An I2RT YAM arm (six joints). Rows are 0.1 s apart.
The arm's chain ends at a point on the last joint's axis. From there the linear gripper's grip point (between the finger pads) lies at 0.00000 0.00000 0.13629 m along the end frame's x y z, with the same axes.
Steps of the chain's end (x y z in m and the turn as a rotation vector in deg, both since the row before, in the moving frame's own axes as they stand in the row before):
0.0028, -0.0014, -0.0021, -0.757, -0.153, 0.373
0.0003, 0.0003, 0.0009, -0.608, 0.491, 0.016
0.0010, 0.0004, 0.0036, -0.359, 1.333, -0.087
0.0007, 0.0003, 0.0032, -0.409, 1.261, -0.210
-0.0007, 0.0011, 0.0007, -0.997, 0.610, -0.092
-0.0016, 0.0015, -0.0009, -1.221, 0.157, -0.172
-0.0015, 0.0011, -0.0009, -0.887, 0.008, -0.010
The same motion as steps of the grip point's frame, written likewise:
0.0024, 0.0004, -0.0021, -0.757, -0.153, 0.373
0.0015, 0.0017, 0.0009, -0.608, 0.491, 0.016
0.0042, 0.0013, 0.0036, -0.359, 1.333, -0.087
0.0037, 0.0013, 0.0032, -0.409, 1.261, -0.210
0.0008, 0.0035, 0.0007, -0.997, 0.610, -0.092
-0.0012, 0.0044, -0.0009, -1.221, 0.157, -0.172
-0.0015, 0.0032, -0.0009, -0.887, 0.008, -0.010

